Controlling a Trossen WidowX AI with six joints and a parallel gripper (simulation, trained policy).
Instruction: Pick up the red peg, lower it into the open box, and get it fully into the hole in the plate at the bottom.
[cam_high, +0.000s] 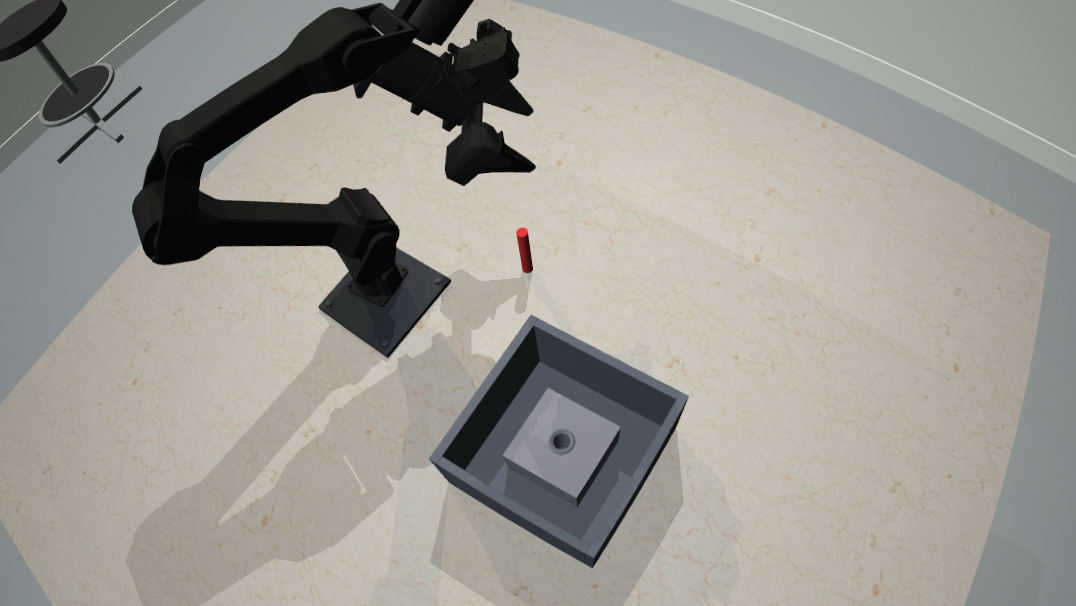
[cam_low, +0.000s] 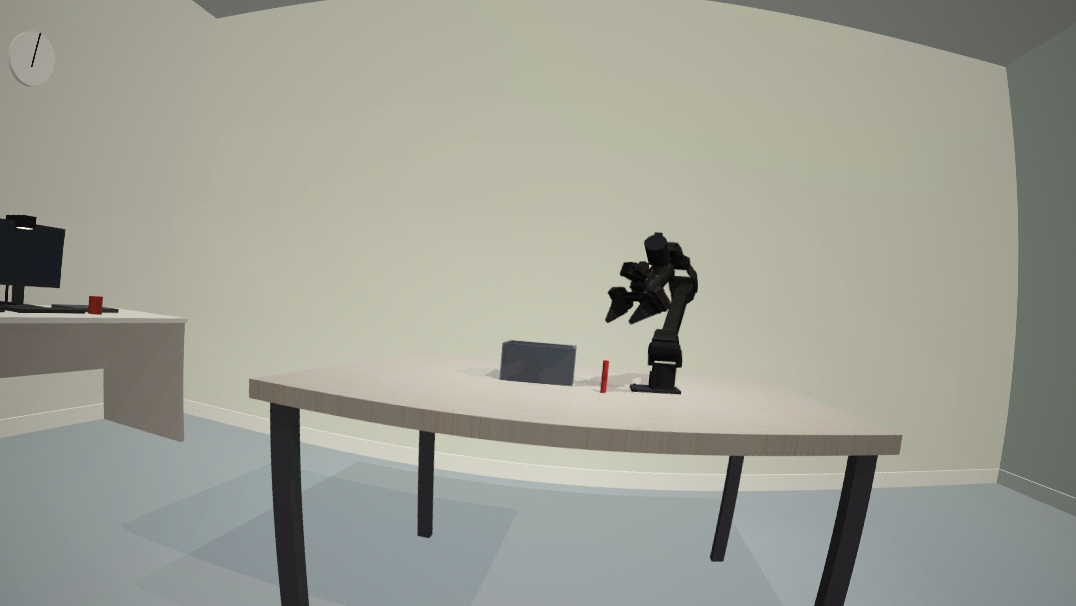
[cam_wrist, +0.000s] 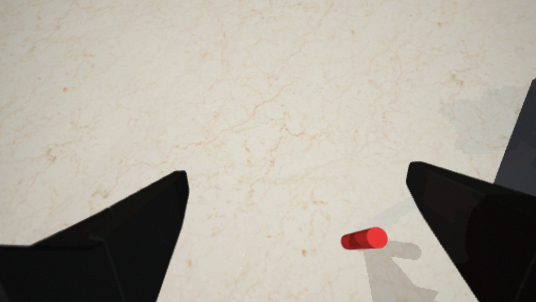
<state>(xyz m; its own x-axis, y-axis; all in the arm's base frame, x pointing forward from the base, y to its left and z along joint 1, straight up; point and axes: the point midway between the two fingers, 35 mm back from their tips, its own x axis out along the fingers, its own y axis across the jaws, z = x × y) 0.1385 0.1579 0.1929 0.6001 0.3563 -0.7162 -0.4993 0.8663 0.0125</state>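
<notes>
Now: the red peg 10 mm ahead of my gripper tip, 60 mm to the right of it and 140 mm below it. Round my gripper tip: grey box 170 mm ahead, 270 mm to the right, 150 mm below; grey plate 170 mm ahead, 270 mm to the right, 130 mm below.
</notes>
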